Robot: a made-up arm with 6 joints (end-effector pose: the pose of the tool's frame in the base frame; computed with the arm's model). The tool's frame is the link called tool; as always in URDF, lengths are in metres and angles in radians.
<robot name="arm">
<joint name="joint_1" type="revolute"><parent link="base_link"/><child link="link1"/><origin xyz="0.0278 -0.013 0.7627" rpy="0 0 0"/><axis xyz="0 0 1"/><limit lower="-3.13" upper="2.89"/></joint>
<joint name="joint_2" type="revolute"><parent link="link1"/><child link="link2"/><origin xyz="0.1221 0.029 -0.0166" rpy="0 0 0"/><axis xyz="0 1 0"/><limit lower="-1.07" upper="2.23"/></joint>
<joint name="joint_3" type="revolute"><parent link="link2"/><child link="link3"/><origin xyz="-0.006 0.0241 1.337" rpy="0 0 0"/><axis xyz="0 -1 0"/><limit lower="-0.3" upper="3.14"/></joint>
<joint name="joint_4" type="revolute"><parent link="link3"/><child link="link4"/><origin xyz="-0.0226 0.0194 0.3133" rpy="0 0 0"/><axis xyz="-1 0 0"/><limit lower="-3.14" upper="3.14"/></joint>
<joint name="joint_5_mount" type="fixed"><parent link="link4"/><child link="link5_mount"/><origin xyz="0.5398 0.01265 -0.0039" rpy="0 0 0"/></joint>
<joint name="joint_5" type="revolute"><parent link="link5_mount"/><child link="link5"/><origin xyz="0.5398 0.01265 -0.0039" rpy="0 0 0"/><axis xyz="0 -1 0"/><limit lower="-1.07" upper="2.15"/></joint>
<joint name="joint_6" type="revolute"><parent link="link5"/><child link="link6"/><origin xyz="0.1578 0.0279 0.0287" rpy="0 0 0"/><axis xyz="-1 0 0"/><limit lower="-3.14" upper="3.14"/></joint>
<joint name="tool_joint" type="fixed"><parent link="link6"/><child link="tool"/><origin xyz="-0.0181 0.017 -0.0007" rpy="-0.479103 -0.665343 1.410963"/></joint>
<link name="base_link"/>
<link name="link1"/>
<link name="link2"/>
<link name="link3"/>
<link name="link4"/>
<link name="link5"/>
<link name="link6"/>
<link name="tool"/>
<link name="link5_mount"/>
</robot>
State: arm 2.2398 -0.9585 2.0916 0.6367 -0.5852 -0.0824
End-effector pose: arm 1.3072 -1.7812 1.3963 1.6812 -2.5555 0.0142
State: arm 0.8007 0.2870 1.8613 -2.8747 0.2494 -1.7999
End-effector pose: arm 0.1856 0.1577 3.2104 -1.5895 -1.3474 0.9393
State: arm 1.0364 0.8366 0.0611 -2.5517 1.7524 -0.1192
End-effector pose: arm 1.0940 1.6808 1.1226 0.0547 -1.0187 -0.6062
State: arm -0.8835 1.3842 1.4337 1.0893 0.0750 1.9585
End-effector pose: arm 1.7702 -1.9657 1.3386 -1.3627 2.1316 0.8564
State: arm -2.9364 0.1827 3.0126 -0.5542 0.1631 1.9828
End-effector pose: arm 0.9158 0.0731 2.0838 1.7058 -1.5364 0.4435
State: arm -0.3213 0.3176 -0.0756 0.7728 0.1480 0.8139
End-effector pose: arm 1.7285 -0.4331 1.8278 -0.8767 0.5061 1.5138
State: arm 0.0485 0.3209 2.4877 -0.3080 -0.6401 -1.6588
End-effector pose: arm -0.3413 0.1082 2.8512 -1.4053 2.0180 -1.4438
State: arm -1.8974 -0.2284 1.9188 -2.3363 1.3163 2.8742
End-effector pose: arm 0.2942 0.9270 2.8079 -1.7418 -0.6648 -1.0486
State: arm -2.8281 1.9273 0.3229 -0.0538 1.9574 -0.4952
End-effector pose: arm -1.6134 -0.6870 -0.6994 -1.4328 -0.5211 -1.3192
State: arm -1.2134 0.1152 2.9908 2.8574 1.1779 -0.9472
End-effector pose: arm -0.2078 0.7605 2.1988 -2.2653 1.1537 -0.7022
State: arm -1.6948 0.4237 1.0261 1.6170 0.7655 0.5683
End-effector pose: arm 0.0163 -1.4956 2.8149 -1.4470 1.6480 0.5152
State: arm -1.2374 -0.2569 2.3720 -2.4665 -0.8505 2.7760
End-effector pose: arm -0.3455 1.3842 2.2505 2.3842 0.0726 -0.6128
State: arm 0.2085 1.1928 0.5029 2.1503 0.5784 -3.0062
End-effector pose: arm 2.3499 0.6133 0.6869 1.4152 -0.1267 0.6558
